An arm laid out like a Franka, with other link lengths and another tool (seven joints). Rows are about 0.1 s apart.
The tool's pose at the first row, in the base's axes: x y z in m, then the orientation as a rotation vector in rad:
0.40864, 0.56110, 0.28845, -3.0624, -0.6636, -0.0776
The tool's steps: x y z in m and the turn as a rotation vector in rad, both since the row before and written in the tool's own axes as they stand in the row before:
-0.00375, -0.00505, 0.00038, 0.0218, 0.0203, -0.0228
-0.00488, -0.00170, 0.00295, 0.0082, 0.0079, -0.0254
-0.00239, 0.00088, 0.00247, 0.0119, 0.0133, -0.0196
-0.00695, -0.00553, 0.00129, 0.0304, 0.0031, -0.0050
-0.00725, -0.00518, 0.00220, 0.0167, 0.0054, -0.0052
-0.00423, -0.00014, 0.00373, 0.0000, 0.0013, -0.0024
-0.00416, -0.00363, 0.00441, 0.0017, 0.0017, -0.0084
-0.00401, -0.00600, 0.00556, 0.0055, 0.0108, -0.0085
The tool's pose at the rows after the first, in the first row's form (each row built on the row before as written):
0.40316, 0.56415, 0.28787, -3.0294, -0.6936, -0.1008
0.39820, 0.56370, 0.28461, -3.0113, -0.7302, -0.1102
0.39663, 0.56197, 0.28194, -2.9897, -0.7566, -0.1259
0.38799, 0.56364, 0.28020, -2.9585, -0.7587, -0.1181
0.37927, 0.56493, 0.27765, -2.9395, -0.7630, -0.1195
0.37570, 0.56346, 0.27353, -2.9383, -0.7664, -0.1216
0.37053, 0.56513, 0.26902, -2.9333, -0.7783, -0.1240
0.36436, 0.56902, 0.26356, -2.9220, -0.7884, -0.1380

